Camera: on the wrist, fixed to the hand. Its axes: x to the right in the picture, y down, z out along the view.
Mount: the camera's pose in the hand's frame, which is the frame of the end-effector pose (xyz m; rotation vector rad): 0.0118 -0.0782 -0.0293 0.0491 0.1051 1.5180
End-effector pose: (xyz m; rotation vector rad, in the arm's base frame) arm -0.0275 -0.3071 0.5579 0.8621 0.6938 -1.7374
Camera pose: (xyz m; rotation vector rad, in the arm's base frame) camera -0.0979 -0.2667 0.5352 1.0628 -0.0617 -0.3345
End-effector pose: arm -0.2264 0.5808 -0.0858 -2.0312 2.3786 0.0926
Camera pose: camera -0.1502 0.5554 -0.0600 -0.1583 -3.0615 0.0680
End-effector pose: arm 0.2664 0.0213 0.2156 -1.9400 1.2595 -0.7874
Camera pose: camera 0.2879 0.0272 0.2969 -0.4575 2.1601 -0.0749
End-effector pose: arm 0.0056 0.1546 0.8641 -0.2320 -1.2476 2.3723
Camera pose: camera 0.0294 0.2201 0.9116 1.0285 0.6046 -1.9733
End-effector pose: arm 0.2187 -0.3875 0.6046 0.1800 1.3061 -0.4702
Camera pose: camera 0.1613 -0.4487 0.5960 1.1275 0.9228 0.8108
